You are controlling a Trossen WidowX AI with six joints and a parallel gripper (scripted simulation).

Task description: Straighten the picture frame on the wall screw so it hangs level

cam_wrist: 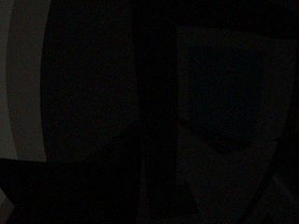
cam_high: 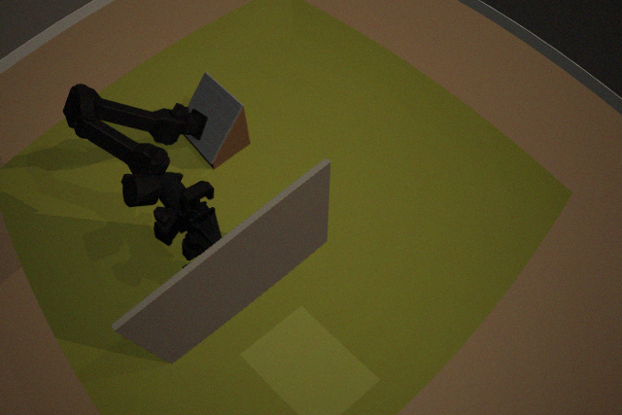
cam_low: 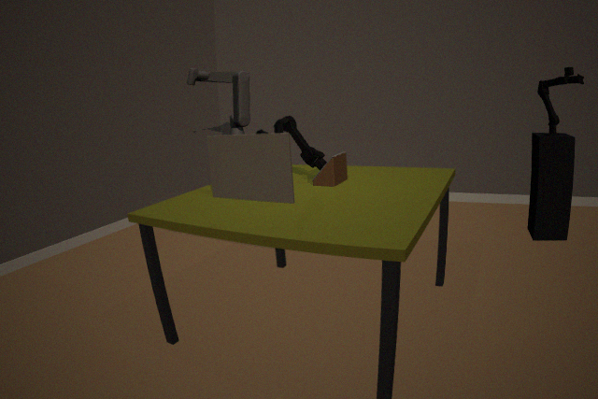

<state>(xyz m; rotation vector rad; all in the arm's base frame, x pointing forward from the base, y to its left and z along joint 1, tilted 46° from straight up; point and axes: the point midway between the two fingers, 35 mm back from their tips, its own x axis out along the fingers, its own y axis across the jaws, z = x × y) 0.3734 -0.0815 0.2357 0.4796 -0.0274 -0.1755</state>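
My gripper tip is 10 mm to the left of the dark picture frame and 50 mm above it. Also, from my gripper tip: upright board 20 mm ahead, 10 mm to the right, 60 mm below.
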